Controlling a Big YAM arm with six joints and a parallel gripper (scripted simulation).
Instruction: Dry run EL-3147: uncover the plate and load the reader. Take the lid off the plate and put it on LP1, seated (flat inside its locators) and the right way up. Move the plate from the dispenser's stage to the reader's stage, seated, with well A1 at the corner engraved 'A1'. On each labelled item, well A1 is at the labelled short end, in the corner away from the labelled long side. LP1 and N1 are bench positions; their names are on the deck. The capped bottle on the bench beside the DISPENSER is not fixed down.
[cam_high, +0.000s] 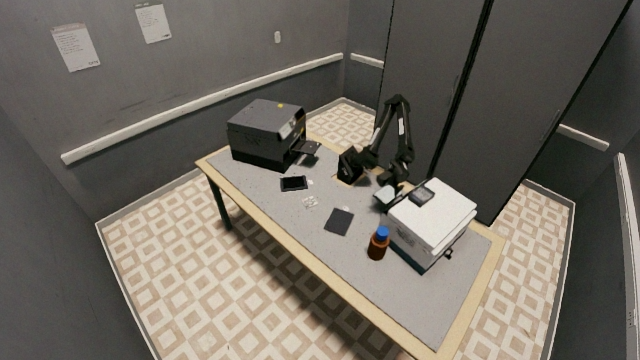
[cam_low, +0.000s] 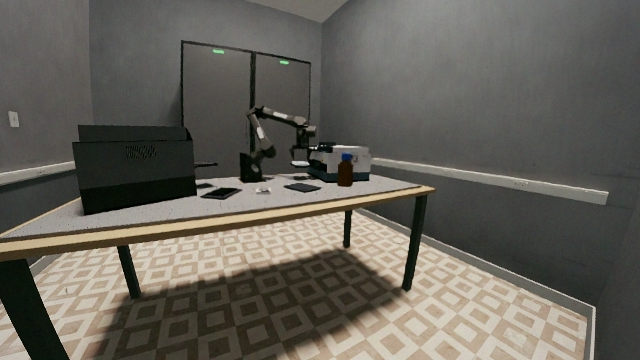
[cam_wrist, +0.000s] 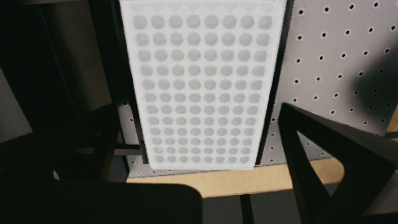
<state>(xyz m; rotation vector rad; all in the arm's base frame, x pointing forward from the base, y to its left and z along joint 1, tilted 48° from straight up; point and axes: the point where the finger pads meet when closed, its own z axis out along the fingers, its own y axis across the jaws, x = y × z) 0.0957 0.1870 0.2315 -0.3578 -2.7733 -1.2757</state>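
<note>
The white multi-well plate is 3 cm below my hand. From my hand the other things lie so: LP1 label (12 cm ahead, 46 cm to the right, 12 cm below); dark flat pad (26 cm ahead, 14 cm to the right, 12 cm below); brown capped bottle (31 cm ahead, 12 cm to the left, 1 cm below).
</note>
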